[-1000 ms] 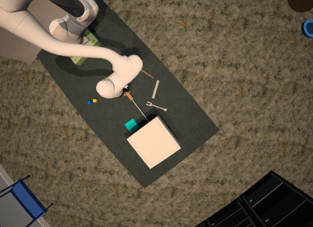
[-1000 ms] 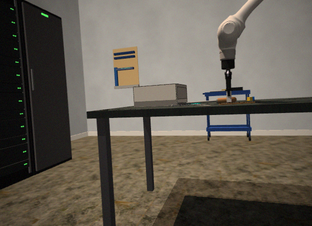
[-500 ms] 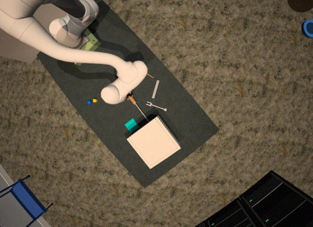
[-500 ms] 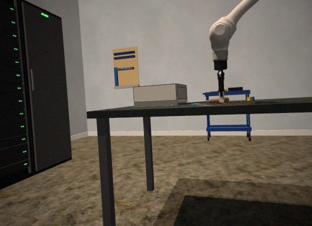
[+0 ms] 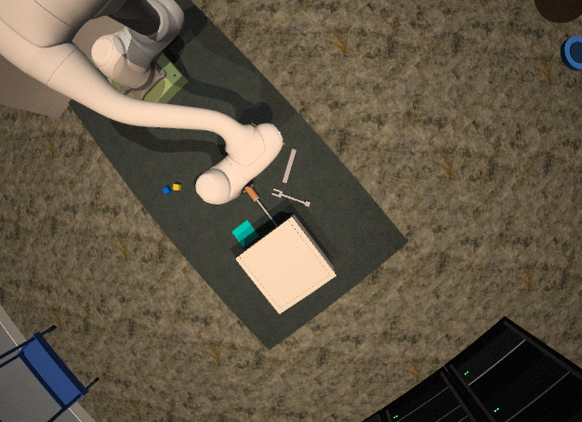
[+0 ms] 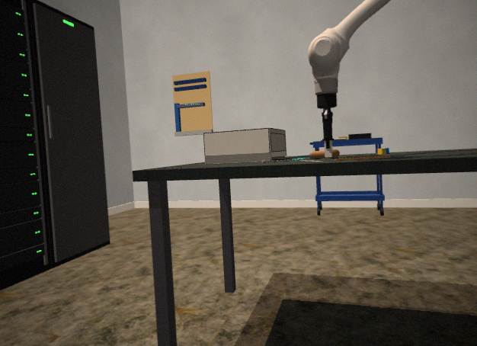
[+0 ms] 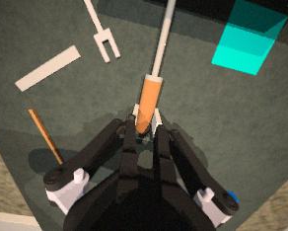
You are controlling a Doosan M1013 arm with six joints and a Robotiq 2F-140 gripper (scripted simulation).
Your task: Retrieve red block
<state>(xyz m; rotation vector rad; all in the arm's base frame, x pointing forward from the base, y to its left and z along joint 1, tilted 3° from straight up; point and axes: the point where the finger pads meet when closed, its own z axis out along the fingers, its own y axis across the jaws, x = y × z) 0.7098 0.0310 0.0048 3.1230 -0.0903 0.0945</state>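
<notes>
Now: the teal square 150 mm ahead of my hand, 150 mm to the right of it and 40 mm below it. Round my hand: flat grey bar: 50 mm ahead, 200 mm to the left, 40 mm below; fork-ended tool: 170 mm ahead, 110 mm to the left, 30 mm below; long hook tool: 150 mm ahead, 50 mm to the right, 20 mm below.
</notes>
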